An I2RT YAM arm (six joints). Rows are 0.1 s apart.
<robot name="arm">
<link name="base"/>
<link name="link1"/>
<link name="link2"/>
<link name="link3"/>
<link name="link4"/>
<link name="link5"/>
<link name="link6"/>
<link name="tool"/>
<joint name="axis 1" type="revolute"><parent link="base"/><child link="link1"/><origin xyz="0 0 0.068" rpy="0 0 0"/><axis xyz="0 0 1"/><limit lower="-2.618" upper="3.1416"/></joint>
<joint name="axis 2" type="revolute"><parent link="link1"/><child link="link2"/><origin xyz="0.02 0.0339 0.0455" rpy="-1.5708 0 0"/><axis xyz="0 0 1"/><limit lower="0" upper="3.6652"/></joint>
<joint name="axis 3" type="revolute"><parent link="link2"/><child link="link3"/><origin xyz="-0.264 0 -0.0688" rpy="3.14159 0 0"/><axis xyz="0 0 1"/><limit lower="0" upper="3.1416"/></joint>
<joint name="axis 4" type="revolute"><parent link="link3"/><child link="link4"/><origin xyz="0.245 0.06 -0.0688" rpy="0 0 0"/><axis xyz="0 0 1"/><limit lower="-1.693" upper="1.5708"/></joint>
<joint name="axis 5" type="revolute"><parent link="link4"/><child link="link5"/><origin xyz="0.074 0.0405 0.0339" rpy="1.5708 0 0"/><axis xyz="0 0 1"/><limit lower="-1.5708" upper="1.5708"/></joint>
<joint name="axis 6" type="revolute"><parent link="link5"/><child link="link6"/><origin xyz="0.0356 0 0.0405" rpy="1.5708 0 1.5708"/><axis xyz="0 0 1"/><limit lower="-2.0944" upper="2.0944"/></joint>
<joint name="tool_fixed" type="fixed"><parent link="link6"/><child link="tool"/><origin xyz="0 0 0" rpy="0 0 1.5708"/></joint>
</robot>
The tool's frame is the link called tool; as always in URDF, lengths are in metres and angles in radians.
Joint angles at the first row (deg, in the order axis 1, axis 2, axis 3, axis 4, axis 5, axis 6):
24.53 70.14 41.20 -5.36 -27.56 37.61
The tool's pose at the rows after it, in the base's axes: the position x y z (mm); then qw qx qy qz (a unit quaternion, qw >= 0):
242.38, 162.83, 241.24, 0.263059, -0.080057, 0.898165, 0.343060
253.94, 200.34, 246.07, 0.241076, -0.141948, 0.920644, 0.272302
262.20, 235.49, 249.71, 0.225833, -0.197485, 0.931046, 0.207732
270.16, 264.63, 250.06, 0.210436, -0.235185, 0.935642, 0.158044
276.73, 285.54, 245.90, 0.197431, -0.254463, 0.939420, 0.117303
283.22, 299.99, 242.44, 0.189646, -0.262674, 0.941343, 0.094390
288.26, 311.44, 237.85, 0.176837, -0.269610, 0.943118, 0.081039
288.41, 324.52, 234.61, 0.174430, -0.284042, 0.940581, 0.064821
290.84, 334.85, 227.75, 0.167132, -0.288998, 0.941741, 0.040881
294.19, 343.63, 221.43, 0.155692, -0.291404, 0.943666, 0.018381
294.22, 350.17, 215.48, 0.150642, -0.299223, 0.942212, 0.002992
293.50, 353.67, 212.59, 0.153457, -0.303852, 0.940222, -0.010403
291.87, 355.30, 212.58, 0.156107, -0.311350, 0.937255, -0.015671
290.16, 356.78, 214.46, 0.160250, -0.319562, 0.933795, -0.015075
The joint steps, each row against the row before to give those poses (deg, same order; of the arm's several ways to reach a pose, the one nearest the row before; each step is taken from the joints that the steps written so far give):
6.96 8.16 9.78 -9.13 7.49 -7.25
5.29 8.43 10.83 -9.80 6.36 -6.00
4.36 7.68 10.29 -8.42 5.91 -4.71
2.94 6.98 9.22 -6.89 4.28 -2.84
1.82 5.65 6.96 -5.09 3.53 -1.23
0.92 4.21 5.27 -3.23 1.96 -0.37
0.61 3.60 4.40 -2.89 0.64 -0.20
1.28 2.87 3.64 -2.01 1.58 -0.68
0.81 3.31 3.76 -2.66 2.06 0.04
0.53 3.46 4.29 -3.37 1.59 0.23
0.61 2.05 2.09 -1.50 1.22 -0.36
0.47 0.89 0.83 -0.50 1.50 -0.26
0.33 0.08 0.11 -0.06 0.64 -0.68
0.29 -0.23 -0.02 0.28 0.14 -0.80

